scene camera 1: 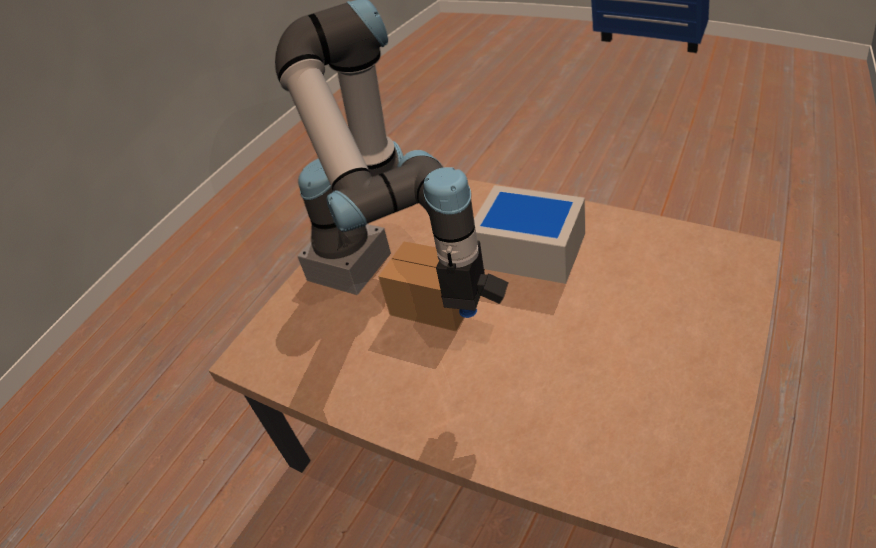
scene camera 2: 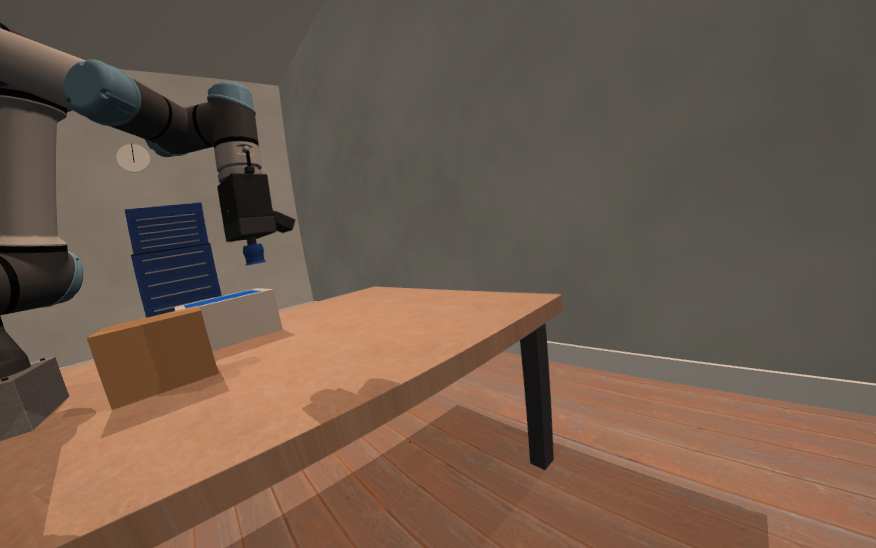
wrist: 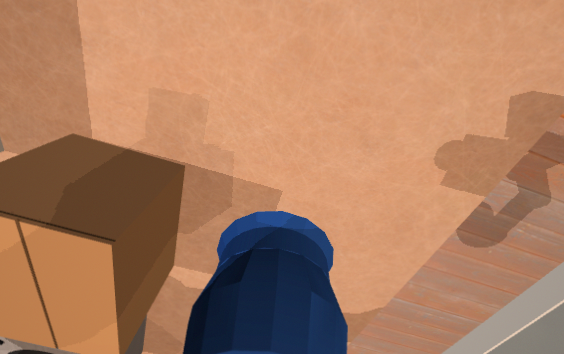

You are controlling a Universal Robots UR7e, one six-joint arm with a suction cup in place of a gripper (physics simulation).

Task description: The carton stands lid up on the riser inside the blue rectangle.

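Pixels of known places: hand at its tool point: (scene camera 1: 468,311) (scene camera 2: 255,263) (wrist: 274,258); arm's base at its link origin: (scene camera 1: 340,240).
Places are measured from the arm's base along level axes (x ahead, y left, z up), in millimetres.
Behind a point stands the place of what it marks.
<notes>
The brown carton (scene camera 1: 419,298) {x 291, y -157, z -4 mm} (scene camera 2: 151,361) {x 270, y -155, z -28 mm} (wrist: 60,285) {x 311, y -114, z 40 mm} stands on the table, its lid seam facing up, between the arm's base and the riser. The pale grey riser (scene camera 1: 523,255) {x 482, y 47, z -20 mm} (scene camera 2: 242,323) {x 486, y 47, z -41 mm} stands beside it, apart, with the blue rectangle (scene camera 1: 528,214) {x 474, y 146, z 30 mm} (scene camera 2: 222,299) {x 463, y 112, z 29 mm} on its top; no carton stands on it. My gripper (scene camera 1: 468,312) (scene camera 2: 254,256) (wrist: 275,232), a blue suction cup pointing down, is open and holds nothing. It hangs higher than the carton's lid, off to one side of the carton in the wrist view. In scene camera 1 the tool hides the carton's right part.
The arm's grey base block (scene camera 1: 335,271) {x 29, y -96, z -21 mm} (scene camera 2: 32,400) {x 82, y -70, z -48 mm} is near the carton on the table (scene camera 1: 613,361) {x 746, y -180, z -90 mm} (scene camera 2: 387,342) {x 640, y -378, z -90 mm}. A black camera block (scene camera 1: 494,288) {x 526, y -277, z 187 mm} (scene camera 2: 282,221) {x 519, y -289, z 175 mm} juts out from the tool. A blue cabinet (scene camera 1: 649,19) (scene camera 2: 177,277) stands beyond the table.
</notes>
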